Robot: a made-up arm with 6 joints.
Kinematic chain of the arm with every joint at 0, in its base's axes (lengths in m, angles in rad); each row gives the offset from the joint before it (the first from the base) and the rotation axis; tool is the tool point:
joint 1: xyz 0 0 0.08 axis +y
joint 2: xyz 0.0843 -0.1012 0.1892 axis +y
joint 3: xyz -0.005 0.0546 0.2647 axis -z
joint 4: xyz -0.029 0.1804 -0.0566 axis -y
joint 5: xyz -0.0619 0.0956 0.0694 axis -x
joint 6: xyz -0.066 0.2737 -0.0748 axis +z
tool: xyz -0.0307 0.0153 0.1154
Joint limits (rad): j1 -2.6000..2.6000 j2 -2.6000..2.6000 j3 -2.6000..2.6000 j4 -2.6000..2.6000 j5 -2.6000..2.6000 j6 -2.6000..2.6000
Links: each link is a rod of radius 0.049 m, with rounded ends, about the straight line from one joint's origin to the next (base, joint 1, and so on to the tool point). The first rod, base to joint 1, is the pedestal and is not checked.
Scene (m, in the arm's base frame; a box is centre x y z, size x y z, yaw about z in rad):
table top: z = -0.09
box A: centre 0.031 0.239 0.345 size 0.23 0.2 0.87 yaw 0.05
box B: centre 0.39 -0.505 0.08 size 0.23 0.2 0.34 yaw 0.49
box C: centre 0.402 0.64 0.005 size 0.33 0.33 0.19 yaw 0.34
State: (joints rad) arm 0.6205 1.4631 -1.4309 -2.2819 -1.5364 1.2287
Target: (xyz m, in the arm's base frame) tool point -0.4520 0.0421 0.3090
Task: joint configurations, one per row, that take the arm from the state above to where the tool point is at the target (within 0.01 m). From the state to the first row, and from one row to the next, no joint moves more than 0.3 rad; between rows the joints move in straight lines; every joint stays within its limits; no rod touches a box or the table.
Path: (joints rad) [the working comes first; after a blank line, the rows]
Joints at the target: -0.5805 0.6029 -2.0376 -2.6000 -1.1957 1.2124
Straight joint move there: touches box A.

1: 0.5097 1.3538 -1.7232 -2.2220 -1.5070 0.9910
2: 0.3988 1.2446 -2.0154 -2.1620 -1.4775 0.7533
3: 0.2880 1.1353 -2.3077 -2.1021 -1.4481 0.5156
4: 0.1771 1.0261 -2.6000 -2.0421 -1.4187 0.2779
5: -0.0123 0.9203 -2.4594 -2.1816 -1.3629 0.5115
6: -0.2017 0.8145 -2.3188 -2.3211 -1.3072 0.7451
7: -0.3911 0.7087 -2.1782 -2.4605 -1.2515 0.9787
8: -0.5805 0.6029 -2.0376 -2.6000 -1.1957 1.2124

